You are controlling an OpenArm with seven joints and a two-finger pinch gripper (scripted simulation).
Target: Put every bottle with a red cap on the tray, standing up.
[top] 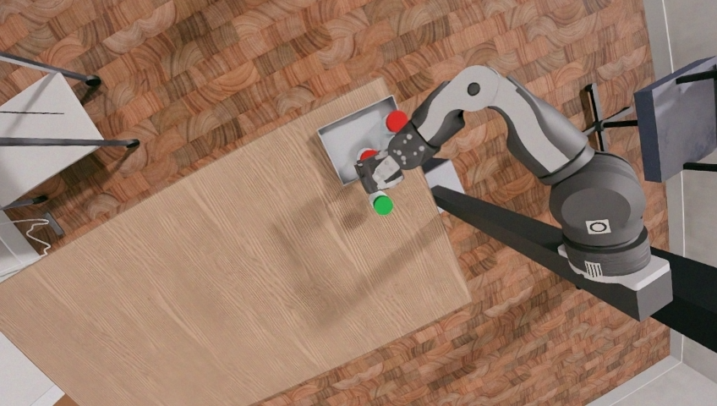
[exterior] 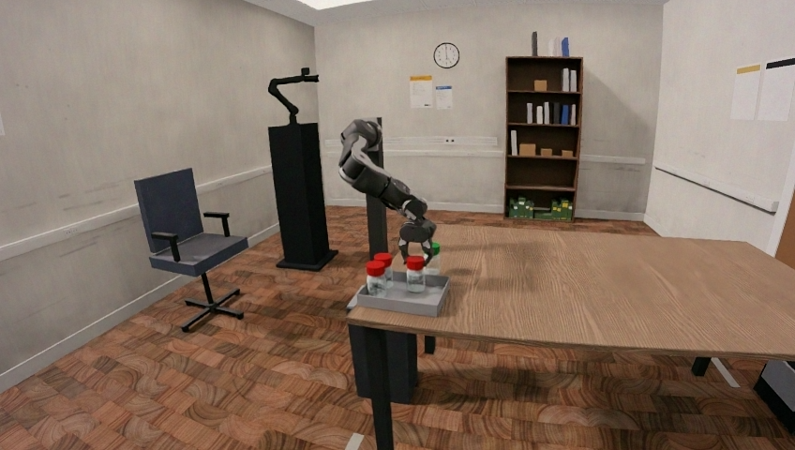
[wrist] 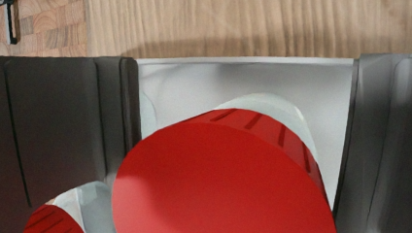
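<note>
Right now the grey tray is 8 cm below my hand, 6 cm to the right of it and 2 cm behind it. Also, from my hand: green-capped bottle: 12 cm to the left, 5 cm below, 3 cm ahead.
</note>
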